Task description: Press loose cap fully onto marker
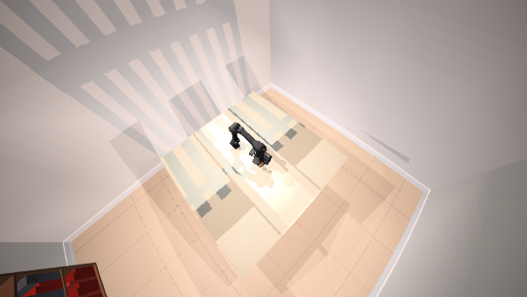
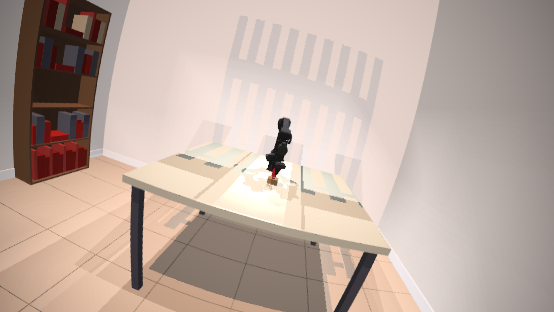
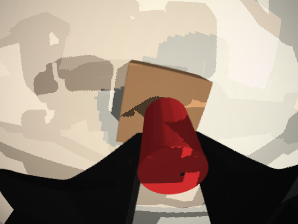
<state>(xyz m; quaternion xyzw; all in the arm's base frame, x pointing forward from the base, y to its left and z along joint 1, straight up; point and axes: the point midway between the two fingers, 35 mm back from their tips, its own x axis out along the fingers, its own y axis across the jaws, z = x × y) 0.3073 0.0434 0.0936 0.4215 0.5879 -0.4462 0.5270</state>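
Right now the red cap is 10 mm to the right of my gripper tip and 10 mm above it. From my gripper tip the other things lie so: wooden holder block: 10 mm to the right, 40 mm below.
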